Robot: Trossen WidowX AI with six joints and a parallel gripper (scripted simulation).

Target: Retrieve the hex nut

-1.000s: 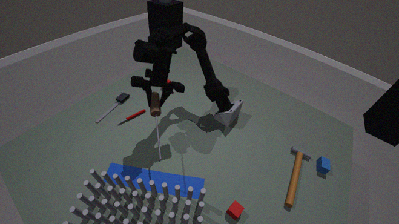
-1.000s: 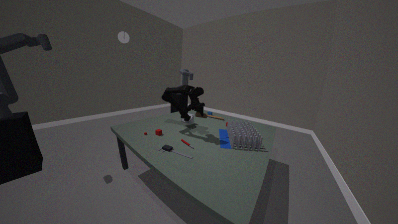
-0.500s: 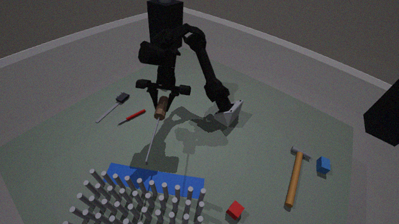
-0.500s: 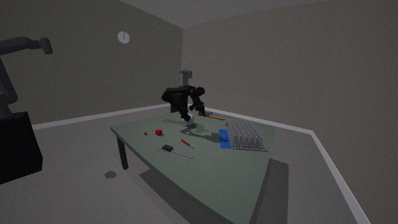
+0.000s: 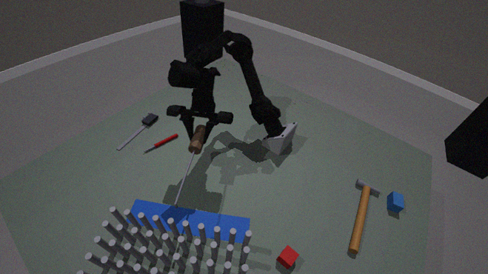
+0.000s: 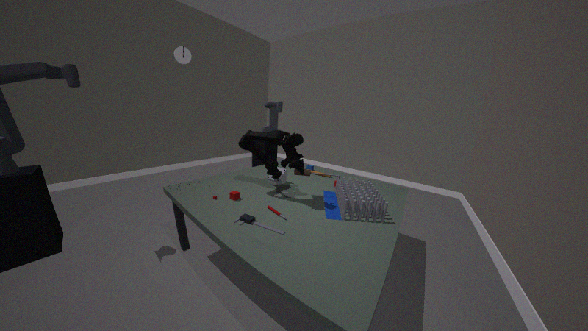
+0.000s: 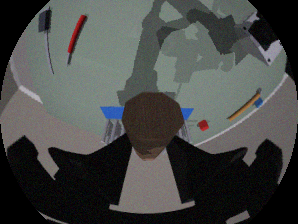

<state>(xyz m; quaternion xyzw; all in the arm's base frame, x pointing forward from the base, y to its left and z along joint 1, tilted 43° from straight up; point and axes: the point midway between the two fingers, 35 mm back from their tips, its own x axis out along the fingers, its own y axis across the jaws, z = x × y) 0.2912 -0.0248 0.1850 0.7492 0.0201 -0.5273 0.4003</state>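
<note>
Now: gripper tip 17 cm above the blue taped strip, 16 cm short of it and 8 cm to the right of it. Round my gripper tip: blue cube: 64 cm to the left, 31 cm behind, 15 cm below; red-handled screwdriver: 22 cm to the right, 16 cm below, 2 cm ahead; hook tool: 9 cm ahead, 5 cm to the left.
</note>
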